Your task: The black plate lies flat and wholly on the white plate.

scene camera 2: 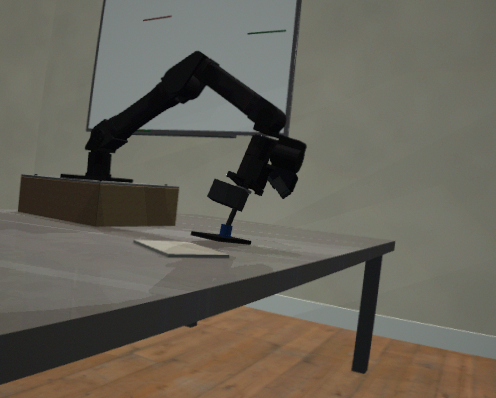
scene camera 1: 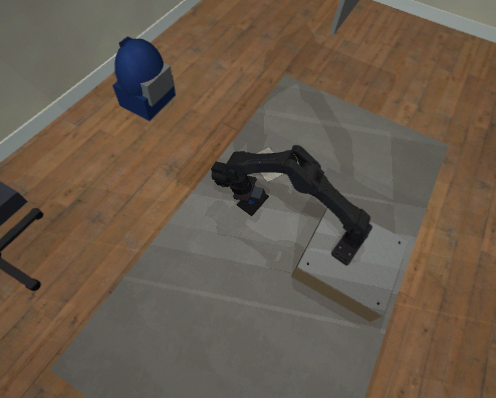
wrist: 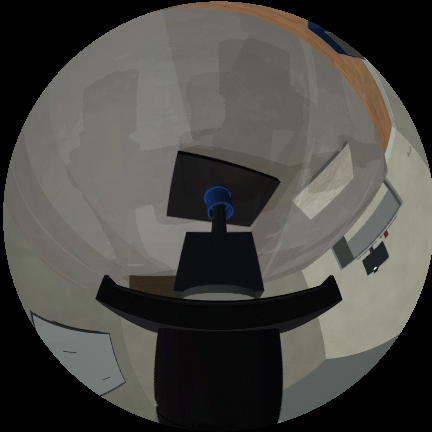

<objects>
My suction cup (scene camera 2: 225, 231) is stuck to a black plate (wrist: 250, 189), which still rests on the table. A white plate (scene camera 2: 175, 249) rests on the table.
</objects>
